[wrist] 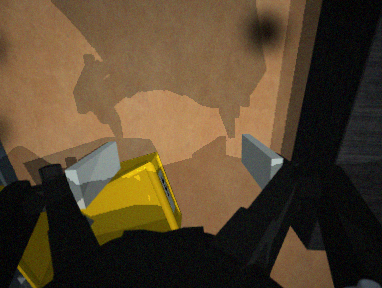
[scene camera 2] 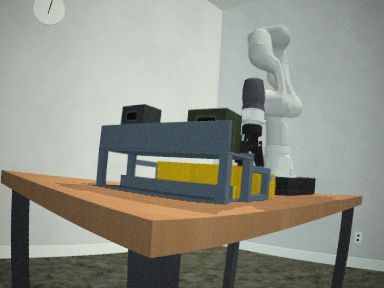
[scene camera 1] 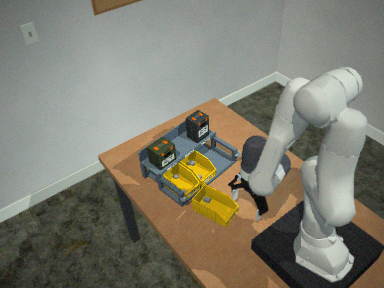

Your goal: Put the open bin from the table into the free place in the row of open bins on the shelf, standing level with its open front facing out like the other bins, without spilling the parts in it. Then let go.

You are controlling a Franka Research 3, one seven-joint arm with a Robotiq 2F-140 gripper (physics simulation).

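The open yellow bin (scene camera 1: 216, 206) (scene camera 2: 272, 185) (wrist: 132, 195) stands upright on the table beside the shelf's front left corner, turned at an angle to it. A small grey part (scene camera 1: 207, 199) lies in it. The grey shelf (scene camera 1: 183, 146) (scene camera 2: 165, 136) holds two yellow bins side by side in its lower row, a left bin (scene camera 1: 179, 181) and a middle bin (scene camera 1: 199, 167); the free place is to their right. My gripper (scene camera 1: 246, 206) (wrist: 179, 151) is open and empty, above the table and beyond the bin's low front end. In the wrist view, its left finger overlaps the bin.
A green box (scene camera 1: 161, 154) (scene camera 2: 212, 115) and a dark box (scene camera 1: 198, 126) (scene camera 2: 141, 114) stand on the shelf's upper level. The shelf's right side rail (scene camera 1: 226, 146) borders the free place. The black robot base (scene camera 1: 280, 250) (scene camera 2: 297, 185) stands near the gripper.
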